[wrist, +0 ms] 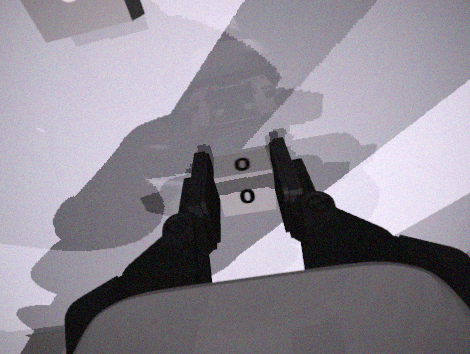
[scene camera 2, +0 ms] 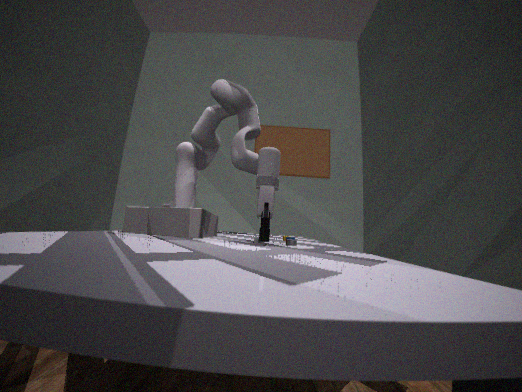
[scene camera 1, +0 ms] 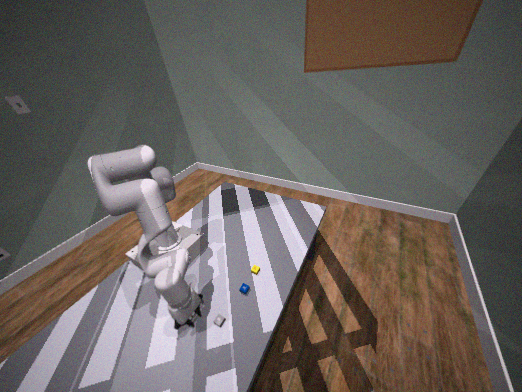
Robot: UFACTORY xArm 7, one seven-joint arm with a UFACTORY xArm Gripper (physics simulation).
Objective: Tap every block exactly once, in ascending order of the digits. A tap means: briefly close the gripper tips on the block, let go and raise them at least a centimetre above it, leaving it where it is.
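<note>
My gripper [scene camera 1: 191, 322] [scene camera 2: 264, 239] [wrist: 242, 166] points down at the table. In the wrist view its two black fingers stand against opposite sides of a white block [wrist: 248, 202] marked 0, with the digit on its top and on a shaded side face. The block sits at table level and is hidden by the gripper in scene camera 1. A light grey block [scene camera 1: 219, 320] lies close to the right of the gripper. A blue block [scene camera 1: 244, 288] and a yellow block [scene camera 1: 255, 269] lie farther back. Their digits are too small to read.
The arm's pale base box [scene camera 1: 192, 240] [scene camera 2: 175, 223] [wrist: 82, 20] stands on the table behind the gripper. The table's long edge runs to the right of the blocks in scene camera 1. Striped shadows cross the table top.
</note>
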